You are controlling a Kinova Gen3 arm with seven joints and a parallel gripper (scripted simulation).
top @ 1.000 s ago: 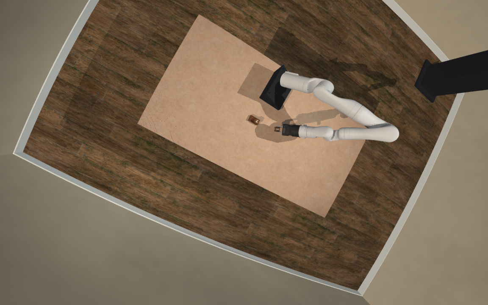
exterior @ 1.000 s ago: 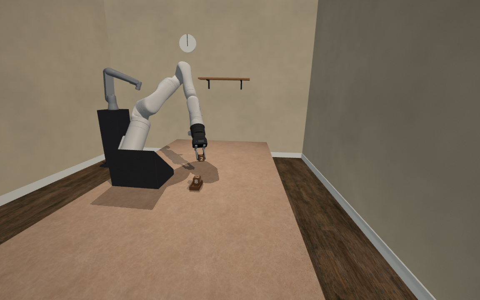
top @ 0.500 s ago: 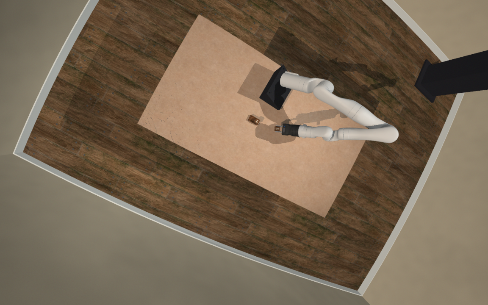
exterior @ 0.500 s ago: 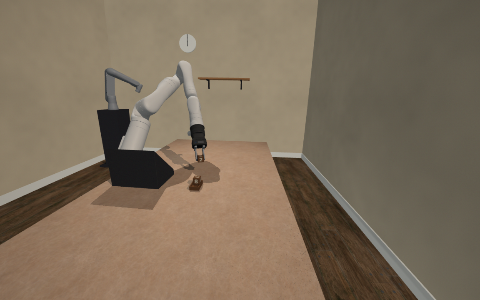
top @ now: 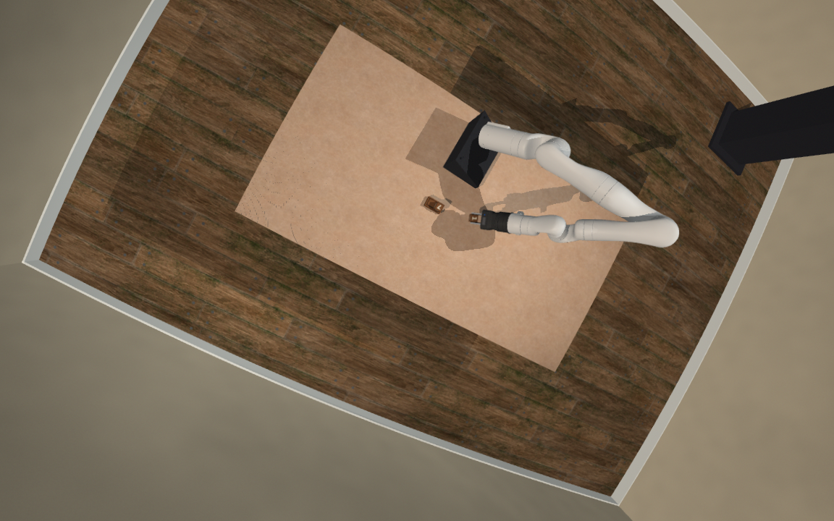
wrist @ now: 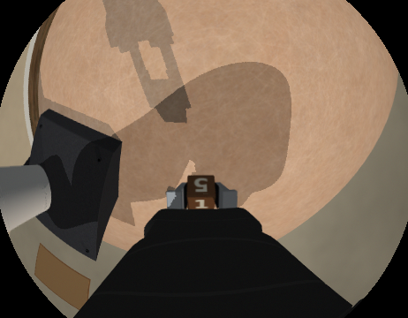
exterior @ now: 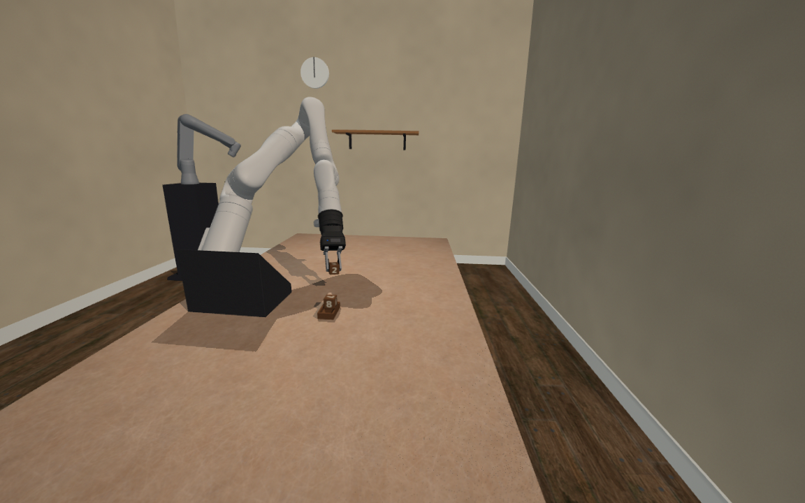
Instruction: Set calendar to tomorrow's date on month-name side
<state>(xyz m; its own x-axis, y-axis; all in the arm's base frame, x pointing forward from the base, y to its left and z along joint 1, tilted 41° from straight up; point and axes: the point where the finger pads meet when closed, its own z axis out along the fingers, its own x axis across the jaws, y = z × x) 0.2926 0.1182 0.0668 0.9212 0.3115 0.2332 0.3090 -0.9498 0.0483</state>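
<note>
Now: the brown cube 10 mm to the right of my hand and 10 mm below it. Also, from my hand: dark wooden tray: 30 mm ahead, 160 mm to the right, 70 mm below.
</note>
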